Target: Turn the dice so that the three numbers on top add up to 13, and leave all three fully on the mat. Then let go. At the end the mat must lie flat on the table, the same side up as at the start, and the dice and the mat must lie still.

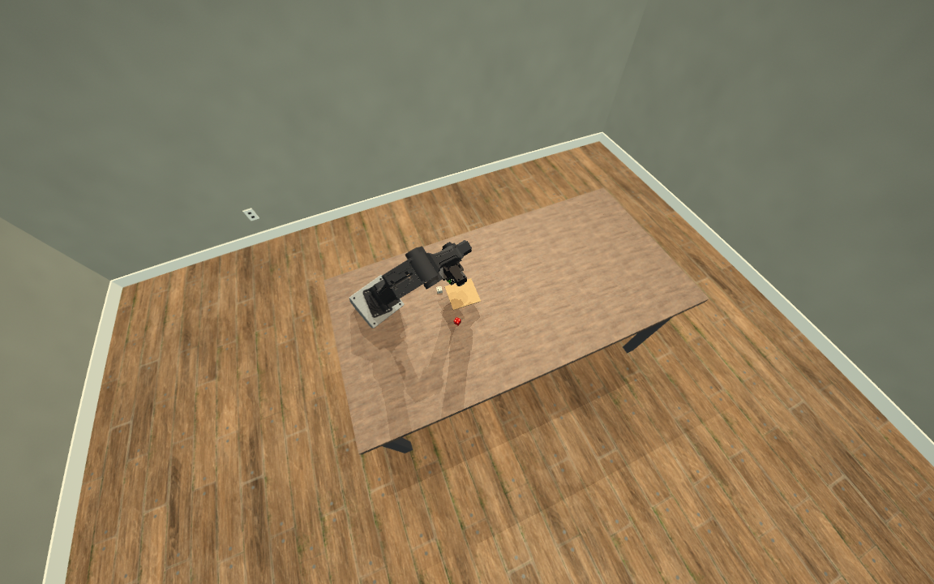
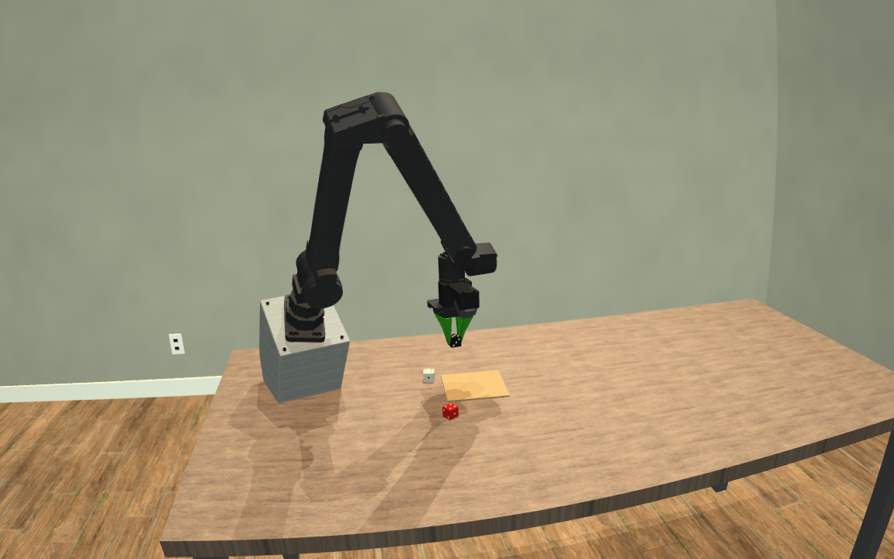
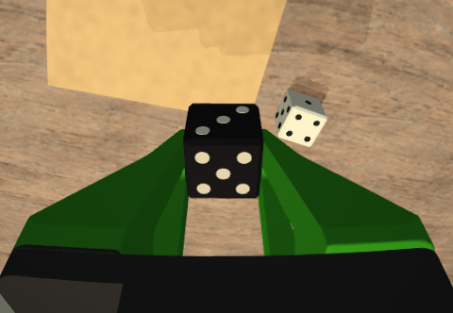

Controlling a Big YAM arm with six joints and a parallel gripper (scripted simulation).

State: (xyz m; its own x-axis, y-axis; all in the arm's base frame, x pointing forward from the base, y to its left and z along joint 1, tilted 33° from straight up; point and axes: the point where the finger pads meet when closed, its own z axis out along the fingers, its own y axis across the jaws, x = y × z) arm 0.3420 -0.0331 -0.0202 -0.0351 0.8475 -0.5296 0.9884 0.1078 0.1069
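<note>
My gripper is now 11 cm above the tan mat, 4 cm short of it and 3 cm to the left of it. The rest, counted from my hand: black die right at my hand; white die 10 cm below, 5 cm behind, 4 cm to the left; red die 15 cm to the right, 10 cm below, 6 cm behind.
</note>
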